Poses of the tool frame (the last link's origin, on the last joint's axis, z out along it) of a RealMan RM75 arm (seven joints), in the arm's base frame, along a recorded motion.
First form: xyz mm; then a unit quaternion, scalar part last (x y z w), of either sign.
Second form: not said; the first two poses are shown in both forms.
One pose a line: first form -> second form
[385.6 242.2 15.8 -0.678 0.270 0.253 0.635] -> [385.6 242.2 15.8 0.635 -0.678 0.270 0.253]
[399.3 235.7 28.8 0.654 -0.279 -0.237 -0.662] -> [399.3 235.7 28.8 0.662 -0.654 0.279 0.237]
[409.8 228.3 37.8 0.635 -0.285 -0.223 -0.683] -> [409.8 228.3 37.8 0.683 -0.635 0.285 0.223]
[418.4 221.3 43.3 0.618 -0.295 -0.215 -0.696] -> [418.4 221.3 43.3 0.696 -0.618 0.295 0.215]
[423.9 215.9 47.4 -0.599 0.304 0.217 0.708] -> [423.9 215.9 47.4 0.708 -0.599 0.304 0.217]
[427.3 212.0 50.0 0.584 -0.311 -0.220 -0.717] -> [427.3 212.0 50.0 0.717 -0.584 0.311 0.220]
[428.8 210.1 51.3 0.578 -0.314 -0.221 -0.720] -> [428.8 210.1 51.3 0.720 -0.578 0.314 0.221]
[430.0 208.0 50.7 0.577 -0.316 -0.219 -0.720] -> [430.0 208.0 50.7 0.720 -0.577 0.316 0.219]
